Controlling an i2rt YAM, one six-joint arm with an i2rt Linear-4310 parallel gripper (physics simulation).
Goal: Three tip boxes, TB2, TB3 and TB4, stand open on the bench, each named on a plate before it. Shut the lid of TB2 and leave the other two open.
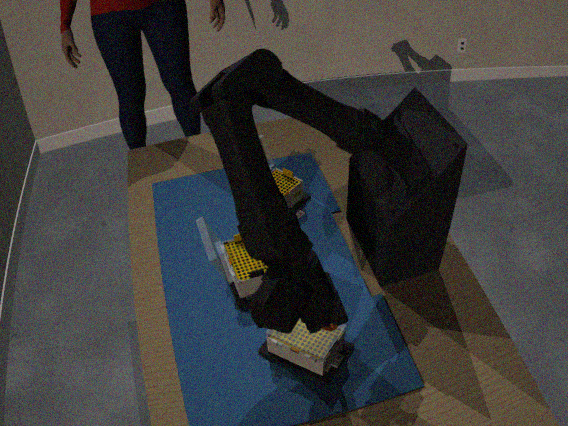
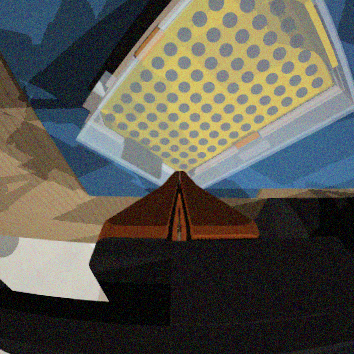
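Seen in the pictures: gripper, fingertip midpoint: (image 1: 333,329) (image 2: 178,178); arm's base at its link origin: (image 1: 401,152).
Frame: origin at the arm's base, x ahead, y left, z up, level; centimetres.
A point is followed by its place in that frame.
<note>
The near tip box (image 1: 306,342) {x 24.2, y 28.9, z -17.8 cm} (image 2: 220,75) {x 25.9, y 25.9, z -17.8 cm} has a yellow rack that shows pale through a clear lid lying over it. The lid looks down; whether it is fully seated I cannot tell. The middle tip box (image 1: 245,265) {x 33.3, y 6.6, z -19.8 cm} stands with its clear lid (image 1: 206,239) {x 40.2, y 6.7, z -11.1 cm} raised on the left side. The far tip box (image 1: 290,186) {x 20.7, y -16.8, z -19.8 cm} is partly behind the arm, and most of its lid is hidden. The names on the plates cannot be read. My gripper (image 1: 331,327) {x 19.0, y 26.9, z -17.7 cm} (image 2: 178,178) {x 19.0, y 26.9, z -17.7 cm} is shut and empty, its orange-brown tips at or just above a corner of the near box's lid.
The boxes stand on a blue mat (image 1: 192,325) {x 45.8, y 16.8, z -25.5 cm} on a wooden bench (image 1: 150,320) {x 55.2, y 14.5, z -25.8 cm}. My dark arm reaches over the middle and far boxes from its base (image 1: 405,200) {x 2.1, y 10.1, z -3.8 cm} at the right. A person (image 1: 145,50) stands behind the bench's far end.
</note>
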